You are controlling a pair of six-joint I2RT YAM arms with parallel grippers.
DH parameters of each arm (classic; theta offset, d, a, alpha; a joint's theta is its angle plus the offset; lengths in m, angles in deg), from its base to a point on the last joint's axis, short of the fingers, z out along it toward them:
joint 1: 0 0.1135 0.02 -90
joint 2: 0 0 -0.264 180
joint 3: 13.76 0 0.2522 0
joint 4: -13.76 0 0.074 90
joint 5: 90 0 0 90
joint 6: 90 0.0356 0 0
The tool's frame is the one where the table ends.
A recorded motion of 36 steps. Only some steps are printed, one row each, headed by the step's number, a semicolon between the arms.
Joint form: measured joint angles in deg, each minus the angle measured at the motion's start. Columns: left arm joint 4, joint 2, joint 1, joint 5, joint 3, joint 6; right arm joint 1, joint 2, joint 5, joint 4, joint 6, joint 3.
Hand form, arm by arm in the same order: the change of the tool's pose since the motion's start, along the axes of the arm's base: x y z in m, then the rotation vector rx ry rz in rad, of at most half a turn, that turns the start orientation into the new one. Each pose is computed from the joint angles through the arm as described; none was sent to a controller.
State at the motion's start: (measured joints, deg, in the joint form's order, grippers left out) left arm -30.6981 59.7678 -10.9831 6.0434 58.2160 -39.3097; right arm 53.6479 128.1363 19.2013 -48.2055 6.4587 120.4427
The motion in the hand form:
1: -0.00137 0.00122 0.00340 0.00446 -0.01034 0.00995; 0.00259 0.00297 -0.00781 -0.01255 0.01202 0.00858
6: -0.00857 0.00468 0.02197 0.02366 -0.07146 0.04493; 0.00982 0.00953 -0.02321 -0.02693 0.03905 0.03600
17: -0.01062 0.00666 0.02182 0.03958 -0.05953 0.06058; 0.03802 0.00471 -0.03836 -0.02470 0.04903 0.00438
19: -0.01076 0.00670 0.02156 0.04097 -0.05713 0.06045; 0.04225 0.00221 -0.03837 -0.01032 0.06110 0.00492
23: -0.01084 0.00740 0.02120 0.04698 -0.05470 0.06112; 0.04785 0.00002 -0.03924 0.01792 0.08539 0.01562
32: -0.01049 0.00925 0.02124 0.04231 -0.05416 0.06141; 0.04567 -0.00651 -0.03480 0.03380 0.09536 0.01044
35: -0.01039 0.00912 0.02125 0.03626 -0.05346 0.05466; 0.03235 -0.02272 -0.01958 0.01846 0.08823 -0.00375
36: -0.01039 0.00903 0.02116 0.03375 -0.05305 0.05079; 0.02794 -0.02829 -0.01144 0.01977 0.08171 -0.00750
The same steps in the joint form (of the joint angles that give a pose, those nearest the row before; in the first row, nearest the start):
1: -0.26 -0.35 0.15 -0.55 0.44 0.09; -0.07 1.38 -0.42 -0.19 -0.42 0.72
6: -1.11 -1.94 0.29 -3.04 2.89 0.66; -0.39 4.54 -2.08 -0.41 -1.66 2.90
17: -2.43 -2.21 0.55 -3.98 3.08 0.96; -3.26 8.87 -3.04 -0.31 -2.32 7.04
19: -2.58 -2.21 0.55 -4.00 3.08 1.01; -3.87 9.05 -4.26 -0.27 -2.27 7.35
23: -2.80 -2.21 0.72 -4.04 3.08 1.33; -4.66 9.51 -6.78 -0.09 -2.27 7.96
32: -2.78 -2.21 1.33 -3.39 3.08 1.40; -5.01 7.34 -7.65 0.74 -1.73 5.13
35: -2.73 -2.19 1.40 -2.82 3.08 1.33; -5.01 1.36 -6.47 0.98 -1.55 -1.55
36: -2.71 -2.19 1.42 -2.53 3.06 1.33; -5.03 -0.70 -6.16 0.83 -1.51 -3.17

